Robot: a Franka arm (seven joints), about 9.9 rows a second.
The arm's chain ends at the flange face. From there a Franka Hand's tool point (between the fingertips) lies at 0.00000 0.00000 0.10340 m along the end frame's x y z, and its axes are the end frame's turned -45 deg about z.
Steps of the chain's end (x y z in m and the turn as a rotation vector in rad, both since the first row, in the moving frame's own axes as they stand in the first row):
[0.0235, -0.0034, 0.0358, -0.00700, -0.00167, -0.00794]
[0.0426, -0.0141, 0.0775, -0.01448, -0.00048, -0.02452]
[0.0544, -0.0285, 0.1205, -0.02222, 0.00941, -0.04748]
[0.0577, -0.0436, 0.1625, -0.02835, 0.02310, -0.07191]
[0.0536, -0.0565, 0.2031, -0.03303, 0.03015, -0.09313]
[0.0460, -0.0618, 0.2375, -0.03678, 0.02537, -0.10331]
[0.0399, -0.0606, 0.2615, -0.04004, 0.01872, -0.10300]
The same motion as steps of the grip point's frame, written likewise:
[0.0184, 0.0146, 0.0358, -0.00377, -0.00613, -0.00794]
[0.0390, 0.0212, 0.0775, -0.00990, -0.01058, -0.02452]
[0.0577, 0.0206, 0.1205, -0.02237, -0.00906, -0.04748]
[0.0714, 0.0137, 0.1624, -0.03638, -0.00371, -0.07191]
[0.0779, 0.0026, 0.2030, -0.04468, -0.00204, -0.09313]
[0.0756, -0.0066, 0.2374, -0.04395, -0.00807, -0.10331]
[0.0697, -0.0103, 0.2614, -0.04155, -0.01508, -0.10300]

